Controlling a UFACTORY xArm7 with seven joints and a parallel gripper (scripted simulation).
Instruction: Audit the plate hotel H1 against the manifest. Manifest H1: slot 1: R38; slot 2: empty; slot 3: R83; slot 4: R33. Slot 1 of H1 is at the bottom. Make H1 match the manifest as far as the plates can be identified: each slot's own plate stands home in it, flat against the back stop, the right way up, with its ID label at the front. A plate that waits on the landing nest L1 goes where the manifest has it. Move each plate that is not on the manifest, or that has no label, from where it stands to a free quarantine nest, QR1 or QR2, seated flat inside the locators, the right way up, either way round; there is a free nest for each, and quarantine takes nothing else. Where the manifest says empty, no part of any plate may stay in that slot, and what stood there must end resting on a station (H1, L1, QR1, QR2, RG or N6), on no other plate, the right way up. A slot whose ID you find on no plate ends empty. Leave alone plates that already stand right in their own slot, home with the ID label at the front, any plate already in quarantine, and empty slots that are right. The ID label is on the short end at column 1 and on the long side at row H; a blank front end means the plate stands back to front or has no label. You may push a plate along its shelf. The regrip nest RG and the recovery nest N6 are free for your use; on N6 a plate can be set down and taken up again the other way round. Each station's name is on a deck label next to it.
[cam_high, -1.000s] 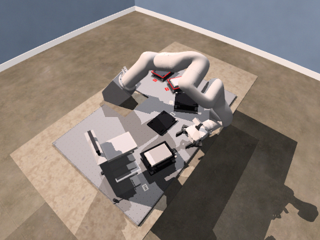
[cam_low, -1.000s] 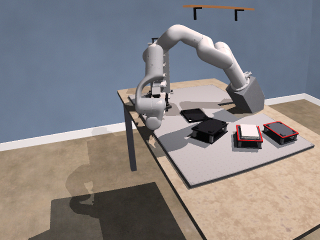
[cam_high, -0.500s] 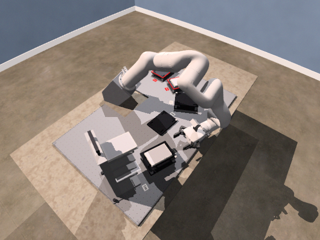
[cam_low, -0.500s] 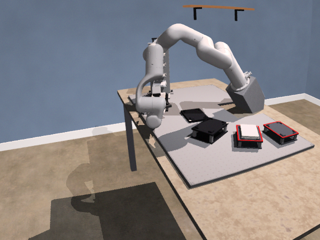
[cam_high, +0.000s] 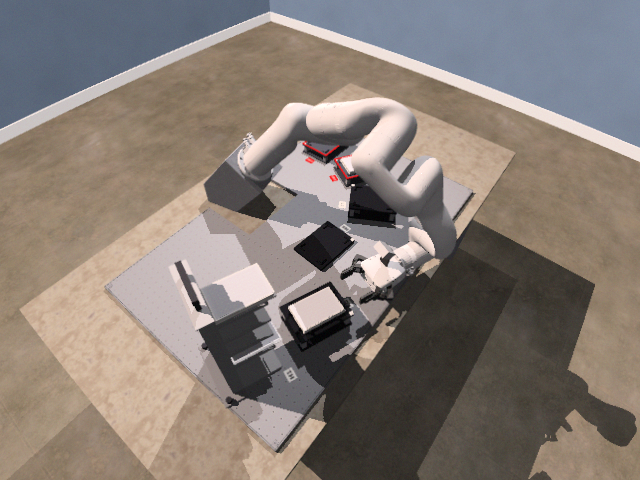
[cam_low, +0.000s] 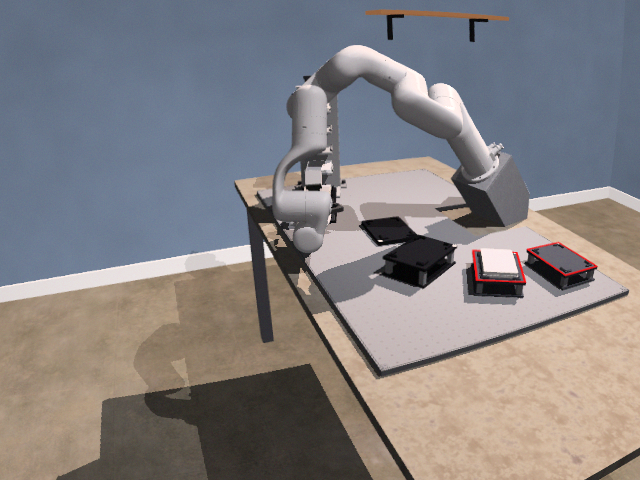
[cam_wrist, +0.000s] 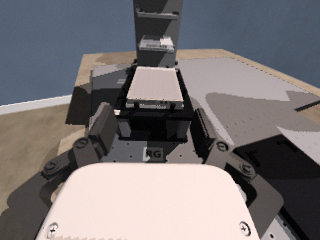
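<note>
Now: hand 1 cm to the left of the RG deck label and 8 cm above it. Also, from my hand: plate hotel H1 (4 cm behind, 38 cm to the right, 11 cm above); then pale plate (3 cm behind, 30 cm to the right, 2 cm above); then H1 deck label (7 cm ahead, 26 cm to the right, 8 cm below).
</note>
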